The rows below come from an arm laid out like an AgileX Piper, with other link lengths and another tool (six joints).
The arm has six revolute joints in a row. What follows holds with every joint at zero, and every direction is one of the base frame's. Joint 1 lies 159.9 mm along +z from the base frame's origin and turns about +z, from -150 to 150 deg. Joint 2 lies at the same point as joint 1 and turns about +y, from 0 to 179.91 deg. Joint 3 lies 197.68 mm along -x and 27.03 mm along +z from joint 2 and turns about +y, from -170 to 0 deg. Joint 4 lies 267.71 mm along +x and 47.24 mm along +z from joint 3 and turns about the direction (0.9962, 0, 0.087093), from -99.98 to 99.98 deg. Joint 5 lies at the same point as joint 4 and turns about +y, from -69.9 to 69.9 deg. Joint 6 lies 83.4 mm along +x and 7.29 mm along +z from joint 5 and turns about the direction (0.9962, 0, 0.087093), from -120 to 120 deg. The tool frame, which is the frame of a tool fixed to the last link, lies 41.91 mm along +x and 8 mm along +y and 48.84 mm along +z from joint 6; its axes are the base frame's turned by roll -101.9, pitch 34.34 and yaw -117.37 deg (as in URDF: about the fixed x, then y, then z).
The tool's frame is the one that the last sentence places.
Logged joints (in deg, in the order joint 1, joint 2, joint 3, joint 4, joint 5, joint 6), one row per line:
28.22, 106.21, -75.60, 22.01, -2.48, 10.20
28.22, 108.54, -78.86, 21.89, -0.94, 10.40
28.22, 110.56, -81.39, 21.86, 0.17, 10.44
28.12, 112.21, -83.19, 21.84, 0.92, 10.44
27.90, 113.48, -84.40, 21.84, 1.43, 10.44
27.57, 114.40, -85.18, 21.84, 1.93, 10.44
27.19, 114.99, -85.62, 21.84, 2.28, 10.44
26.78, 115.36, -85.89, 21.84, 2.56, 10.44
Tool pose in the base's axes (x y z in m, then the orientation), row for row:
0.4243, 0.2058, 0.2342, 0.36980, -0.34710, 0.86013, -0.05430
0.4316, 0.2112, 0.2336, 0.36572, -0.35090, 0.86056, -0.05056
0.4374, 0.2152, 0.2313, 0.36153, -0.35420, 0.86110, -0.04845
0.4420, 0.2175, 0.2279, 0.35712, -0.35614, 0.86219, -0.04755
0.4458, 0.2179, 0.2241, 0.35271, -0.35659, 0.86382, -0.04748
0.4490, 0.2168, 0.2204, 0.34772, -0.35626, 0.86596, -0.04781
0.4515, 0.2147, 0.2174, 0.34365, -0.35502, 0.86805, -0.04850
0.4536, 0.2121, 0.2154, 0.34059, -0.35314, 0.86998, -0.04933
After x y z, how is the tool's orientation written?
As a quaternion, w x y z.
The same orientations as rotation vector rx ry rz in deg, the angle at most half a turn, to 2 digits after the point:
-51.03, 126.45, -7.98
-51.69, 126.76, -7.45
-52.28, 127.09, -7.15
-52.68, 127.52, -7.03
-52.85, 128.03, -7.04
-52.93, 128.66, -7.10
-52.85, 129.22, -7.22
-52.65, 129.70, -7.35

